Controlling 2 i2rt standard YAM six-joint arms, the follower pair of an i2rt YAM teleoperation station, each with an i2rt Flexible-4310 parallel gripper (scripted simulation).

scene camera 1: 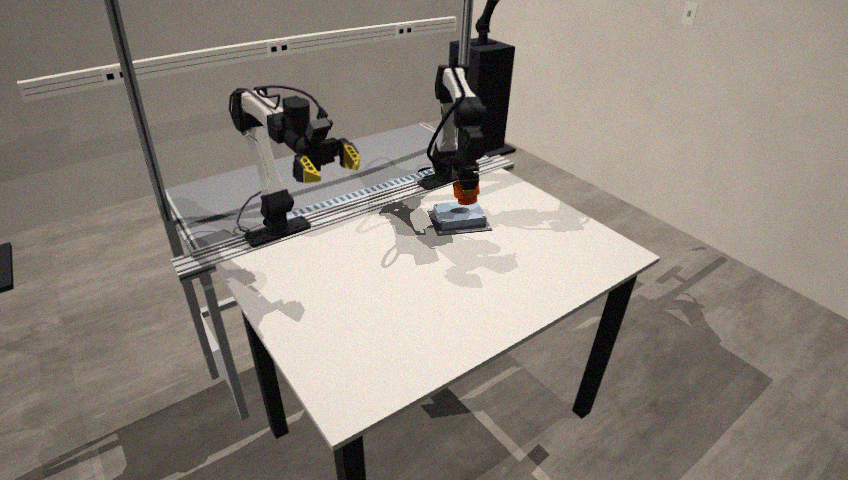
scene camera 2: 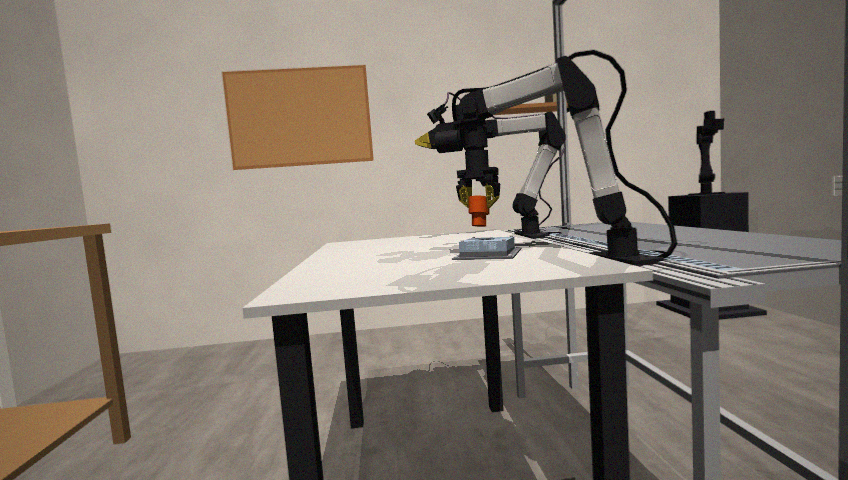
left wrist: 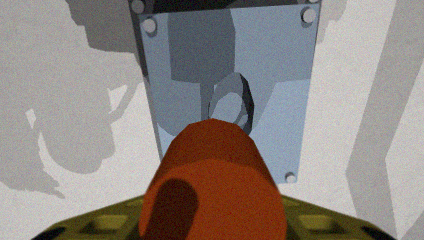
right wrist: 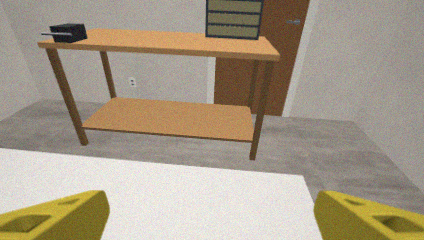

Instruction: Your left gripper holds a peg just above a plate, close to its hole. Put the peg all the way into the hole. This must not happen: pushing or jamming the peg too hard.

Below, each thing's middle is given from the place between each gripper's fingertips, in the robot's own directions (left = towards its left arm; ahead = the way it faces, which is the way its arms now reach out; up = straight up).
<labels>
Now: the orange peg [left wrist: 212,173] 10 mm to the left of my left hand and 20 mm below it.
My right gripper [scene camera 1: 338,173] is now 100 mm past the orange peg, 480 mm to the right of it and 250 mm above it.
</labels>
